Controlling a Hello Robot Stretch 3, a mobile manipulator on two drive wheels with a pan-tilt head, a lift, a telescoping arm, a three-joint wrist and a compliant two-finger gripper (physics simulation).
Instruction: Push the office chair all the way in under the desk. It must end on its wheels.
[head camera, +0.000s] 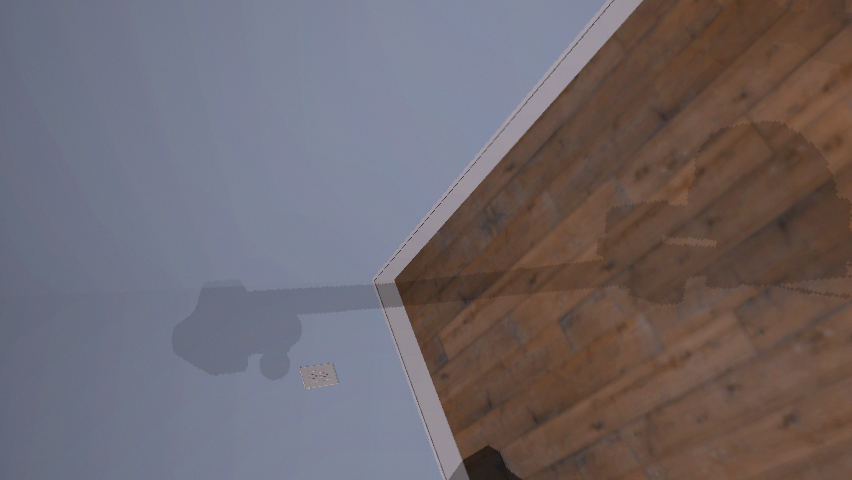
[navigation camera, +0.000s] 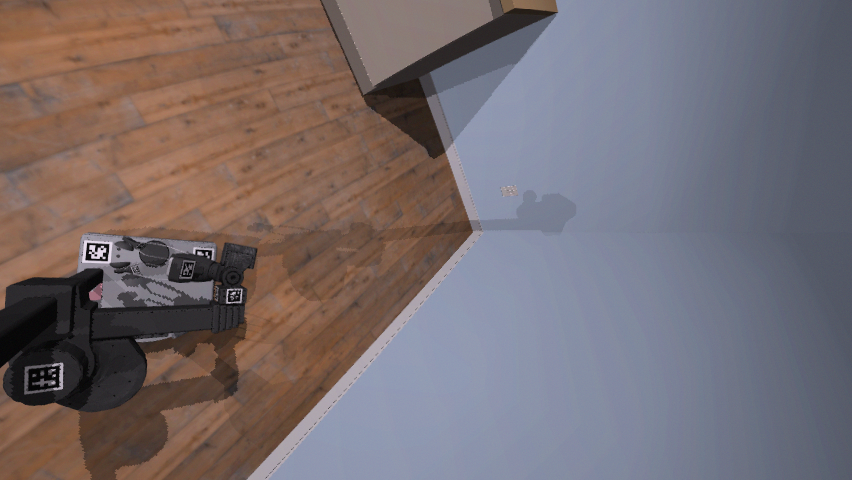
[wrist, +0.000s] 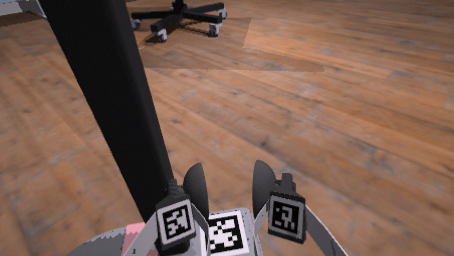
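Seen in the pictures: gripper, between the fingertips: (navigation camera: 113, 253) (wrist: 229, 180); robot's base, origin of its link: (navigation camera: 155, 251).
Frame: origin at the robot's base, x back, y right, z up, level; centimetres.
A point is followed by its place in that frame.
The office chair's black five-spoke base (wrist: 182, 15) @(x 5.2, y -166.2, z 9.0 cm) shows at the top of the wrist view, left of the middle. Its visible casters are on the wood floor and the base is level. The seat and backrest are outside the view. The chair does not show in the head or navigation view. The desk cannot be made out in any view. My gripper (wrist: 229, 180) @(x -0.7, y -8.0, z 32.9 cm) (navigation camera: 122, 255) @(x -0.7, y -8.0, z 32.9 cm) is open, with nothing between its fingertips. It is folded back over my own base, well apart from the chair.
My black mast (wrist: 107, 100) @(x 7.0, y -11.6, z 38.8 cm) crosses the left of the wrist view. A grey cabinet (navigation camera: 423, 35) @(x -92.8, y 68.2, z 53.3 cm) with a wooden top stands by the wall at the top of the navigation view. Blue walls (head camera: 238, 149) @(x 11.5, y 144.5, z 77.6 cm) (navigation camera: 655, 298) @(x 6.6, y 150.8, z 124.9 cm) meet in a corner, with a white baseboard (head camera: 512, 143) @(x 18.8, y 132.8, z 1.3 cm) and a wall socket (head camera: 318, 375) @(x -53.3, y 173.5, z 40.3 cm) (navigation camera: 508, 190) @(x -53.9, y 172.8, z 39.8 cm).
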